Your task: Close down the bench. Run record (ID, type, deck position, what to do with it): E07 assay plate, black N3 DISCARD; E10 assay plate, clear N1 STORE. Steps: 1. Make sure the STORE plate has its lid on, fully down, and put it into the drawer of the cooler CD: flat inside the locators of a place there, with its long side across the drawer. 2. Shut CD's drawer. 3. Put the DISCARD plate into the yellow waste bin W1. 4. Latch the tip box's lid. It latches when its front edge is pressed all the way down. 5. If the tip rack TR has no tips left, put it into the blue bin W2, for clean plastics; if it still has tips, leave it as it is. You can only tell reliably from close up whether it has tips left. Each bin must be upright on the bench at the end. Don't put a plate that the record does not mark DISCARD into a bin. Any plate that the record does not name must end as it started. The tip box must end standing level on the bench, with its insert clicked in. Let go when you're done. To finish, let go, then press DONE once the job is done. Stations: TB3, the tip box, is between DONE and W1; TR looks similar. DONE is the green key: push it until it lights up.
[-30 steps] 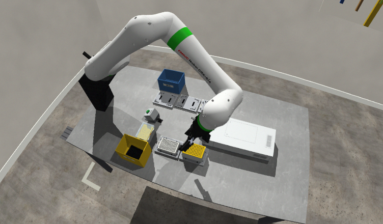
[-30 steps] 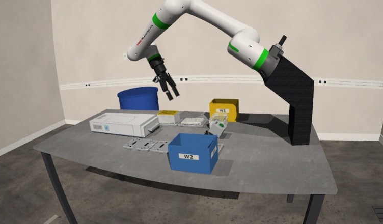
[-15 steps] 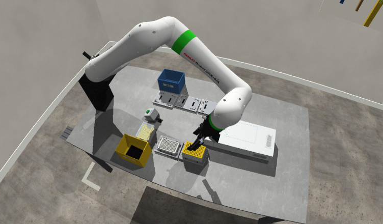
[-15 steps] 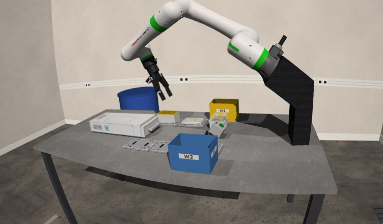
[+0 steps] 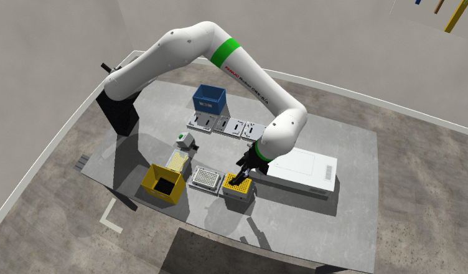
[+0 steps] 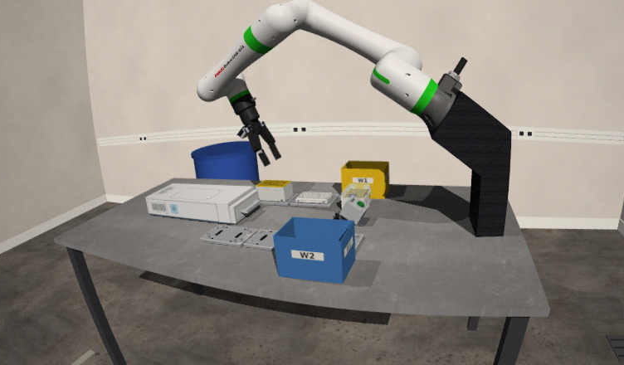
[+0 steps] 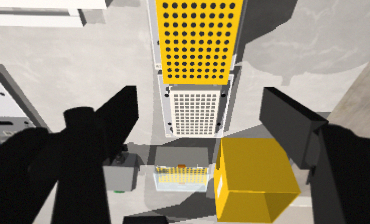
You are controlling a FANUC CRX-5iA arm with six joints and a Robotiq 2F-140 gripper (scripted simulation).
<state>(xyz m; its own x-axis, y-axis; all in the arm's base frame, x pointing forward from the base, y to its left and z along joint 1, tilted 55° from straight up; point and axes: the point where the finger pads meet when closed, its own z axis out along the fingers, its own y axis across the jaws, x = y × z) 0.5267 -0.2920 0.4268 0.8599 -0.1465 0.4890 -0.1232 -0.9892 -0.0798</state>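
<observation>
My hand is 130 mm above the yellow tip rack TR and 10 mm past it. Round my hand: clear lid (160 mm to the left, 160 mm ahead, 150 mm below); then clear plate (160 mm to the left, 160 mm below, 160 mm ahead); then white plate (170 mm behind, 160 mm below, 30 mm to the left).
</observation>
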